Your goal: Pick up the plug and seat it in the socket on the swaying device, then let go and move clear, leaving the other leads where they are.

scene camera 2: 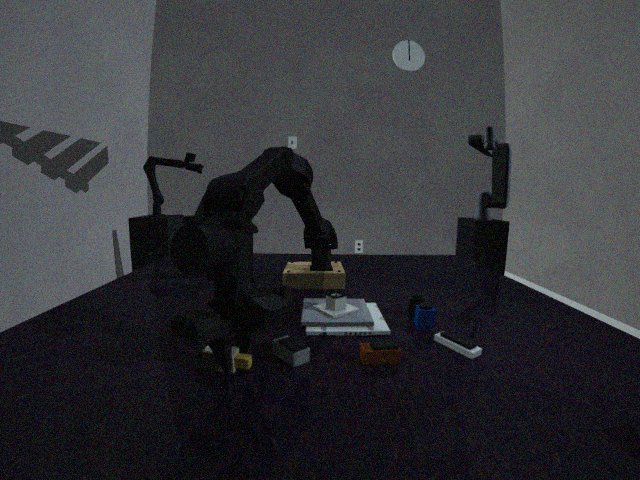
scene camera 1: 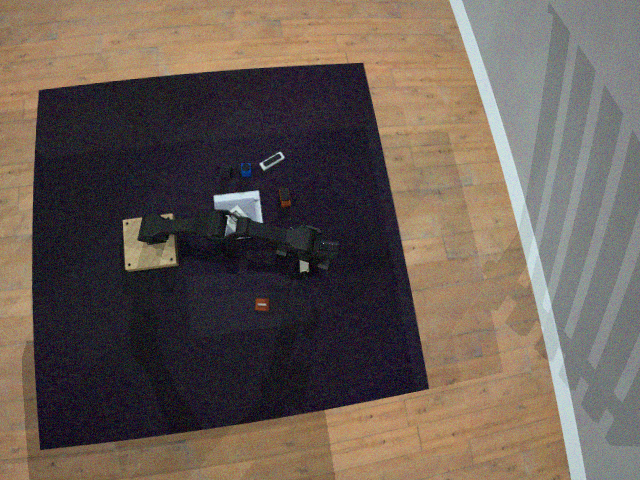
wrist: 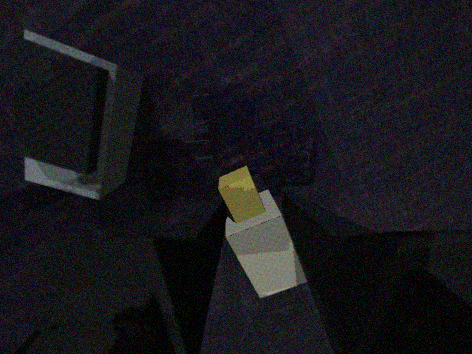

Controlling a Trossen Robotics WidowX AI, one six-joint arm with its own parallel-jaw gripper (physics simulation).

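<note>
The plug, a cream block (scene camera 1: 303, 266) (scene camera 2: 232, 359) (wrist: 265, 250) with a yellow tip (scene camera 2: 243, 360) (wrist: 242, 197), lies low at the mat. My gripper (wrist: 254, 198) is shut on its cream body, with a dark finger on each side; the yellow tip sticks out beyond the fingers in the wrist view. The arm partly covers the plug in both scene views. The device, a pale stacked slab (scene camera 1: 250, 197) (scene camera 2: 381, 321), carries a small grey socket block (scene camera 2: 336, 303) on a diamond-shaped plate (scene camera 2: 320, 309). The arm hides part of the device in scene camera 1.
A grey block with a dark top (scene camera 2: 292, 352) (wrist: 117, 130) stands near the plug. Orange (scene camera 1: 285, 197) (scene camera 2: 379, 354), blue (scene camera 1: 246, 169) (scene camera 2: 424, 317), black (scene camera 1: 226, 172) and white (scene camera 1: 272, 160) (scene camera 2: 458, 345) pieces lie farther off. An orange-red tile (scene camera 1: 262, 304) lies on the dark mat (scene camera 1: 206, 372).
</note>
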